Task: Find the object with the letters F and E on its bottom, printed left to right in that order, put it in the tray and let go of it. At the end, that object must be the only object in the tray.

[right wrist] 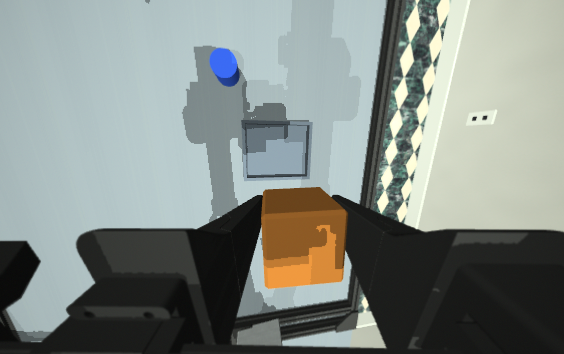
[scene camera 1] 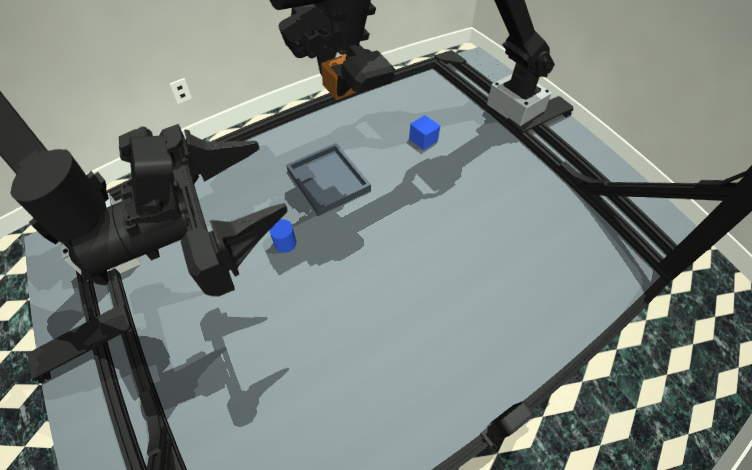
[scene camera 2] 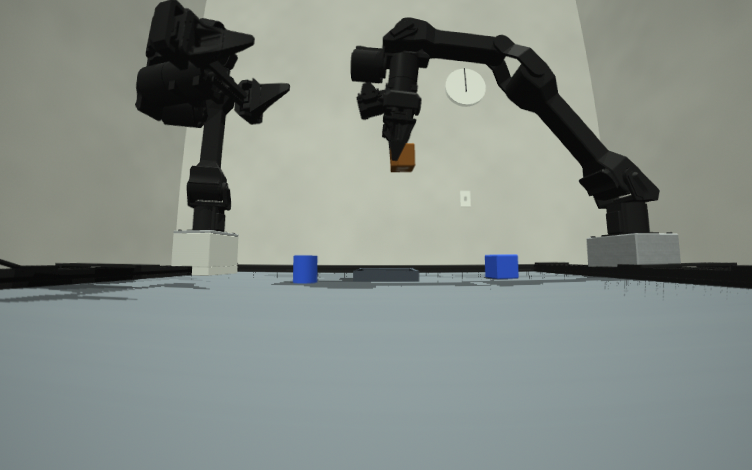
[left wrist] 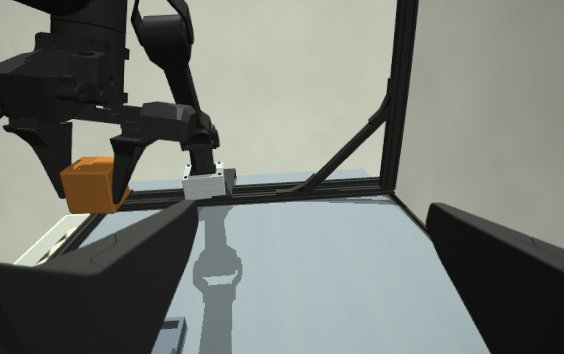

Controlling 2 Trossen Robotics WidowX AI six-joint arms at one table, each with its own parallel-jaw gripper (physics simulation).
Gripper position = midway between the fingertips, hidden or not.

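Note:
Left gripper at [scene camera 1: 271, 174], [scene camera 2: 273, 66] and [left wrist: 313, 212]. Right gripper at [scene camera 1: 332, 84], [scene camera 2: 393, 163], [right wrist: 297, 201] and [left wrist: 90, 200]. Grey tray at [right wrist: 272, 150].

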